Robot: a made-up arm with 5 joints.
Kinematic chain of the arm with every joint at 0, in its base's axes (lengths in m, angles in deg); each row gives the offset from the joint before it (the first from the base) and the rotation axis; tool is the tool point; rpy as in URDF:
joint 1: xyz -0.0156 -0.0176 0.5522 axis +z
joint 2: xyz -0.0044 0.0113 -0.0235 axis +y
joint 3: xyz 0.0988 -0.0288 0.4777 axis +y
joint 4: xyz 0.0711 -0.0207 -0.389 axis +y
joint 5: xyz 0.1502 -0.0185 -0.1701 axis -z
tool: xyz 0.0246 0.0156 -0.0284 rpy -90 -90 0
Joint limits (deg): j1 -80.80..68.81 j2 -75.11..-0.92 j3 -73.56..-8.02 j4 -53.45..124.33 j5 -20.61..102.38
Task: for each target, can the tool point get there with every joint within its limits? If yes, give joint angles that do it. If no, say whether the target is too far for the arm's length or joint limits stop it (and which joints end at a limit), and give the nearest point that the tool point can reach.
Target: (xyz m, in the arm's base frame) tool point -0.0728 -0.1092 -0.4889
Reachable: no: joint limits stop it (at a limit: joint 1, joint 2, joint 3) | nearest point -0.0426 -0.2096 0.3691 | short by 0.864 m
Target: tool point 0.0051 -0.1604 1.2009
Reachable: yes | joints -59.50 -60.11 -35.86 -14.47 28.34
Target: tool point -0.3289 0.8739 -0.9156
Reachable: no: too far | nearest point 0.1292 0.2464 0.3837 | short by 1.514 m
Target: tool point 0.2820 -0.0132 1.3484
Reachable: yes | joints 10.90 -32.36 -63.70 -22.15 23.04
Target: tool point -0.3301 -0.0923 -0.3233
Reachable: no: joint limits stop it (at a limit: joint 1, joint 2, joint 3) | nearest point -0.0588 -0.1915 0.3747 | short by 0.755 m
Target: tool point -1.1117 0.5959 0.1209
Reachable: no: too far | nearest point -0.1076 0.0244 0.5161 | short by 1.221 m
